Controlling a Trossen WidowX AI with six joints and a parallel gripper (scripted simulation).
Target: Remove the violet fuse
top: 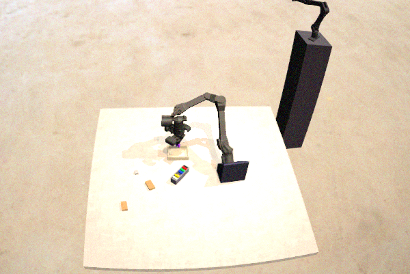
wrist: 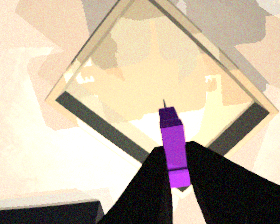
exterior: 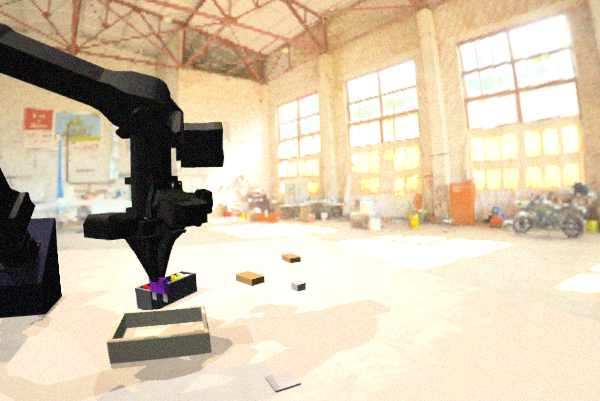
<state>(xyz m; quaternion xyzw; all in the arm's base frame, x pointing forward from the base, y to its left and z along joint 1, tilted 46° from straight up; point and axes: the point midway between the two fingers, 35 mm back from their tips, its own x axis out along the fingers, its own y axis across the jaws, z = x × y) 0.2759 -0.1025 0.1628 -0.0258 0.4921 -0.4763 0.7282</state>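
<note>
Now: gripper tip 10 mm above the violet fuse. The rest, counted from my gripper tip: cream tray: 90 mm below; then flat tile: 130 mm ahead, 150 mm to the right, 90 mm below; then small cube: 270 mm ahead, 140 mm to the left, 80 mm below.
</note>
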